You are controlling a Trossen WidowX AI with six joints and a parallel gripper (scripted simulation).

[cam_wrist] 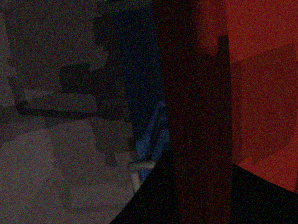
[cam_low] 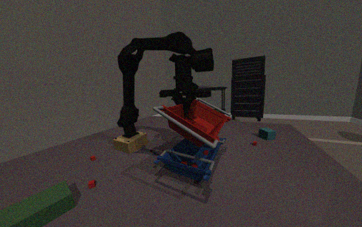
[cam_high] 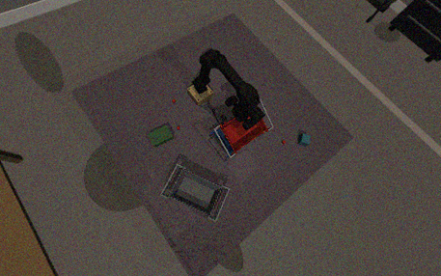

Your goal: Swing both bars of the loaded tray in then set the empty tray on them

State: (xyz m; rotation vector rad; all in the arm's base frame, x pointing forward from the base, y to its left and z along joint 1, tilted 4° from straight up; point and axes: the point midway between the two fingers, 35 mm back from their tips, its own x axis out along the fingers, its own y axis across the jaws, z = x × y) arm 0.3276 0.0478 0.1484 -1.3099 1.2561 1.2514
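My gripper tip is now 70 mm short of the red tray and 10 mm to the right of it. The rest, counted from my gripper tip: teal block 370 mm to the left, 290 mm ahead, 150 mm below; then green block 390 mm to the right, 170 mm behind, 160 mm below.
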